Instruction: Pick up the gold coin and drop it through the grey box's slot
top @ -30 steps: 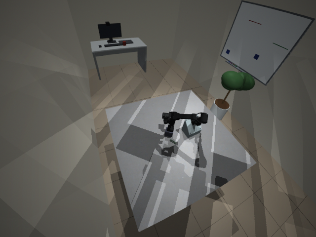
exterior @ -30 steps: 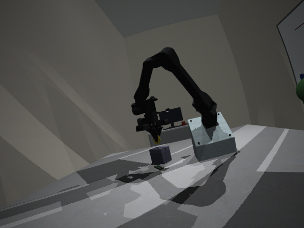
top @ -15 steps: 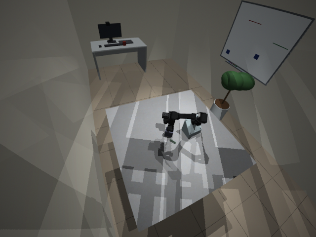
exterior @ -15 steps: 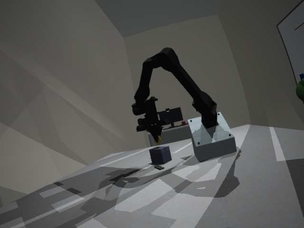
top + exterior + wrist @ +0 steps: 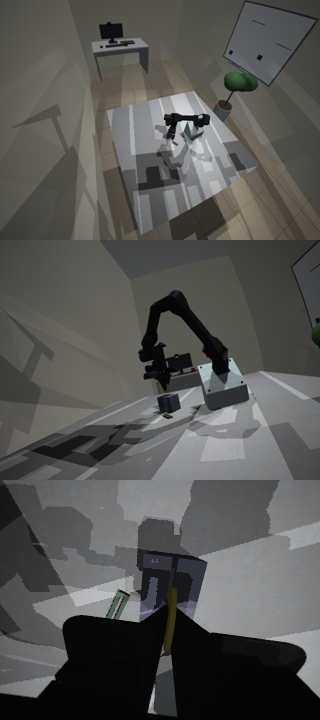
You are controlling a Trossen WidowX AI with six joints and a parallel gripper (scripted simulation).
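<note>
My gripper tip is 1 cm below the gold coin.
</note>
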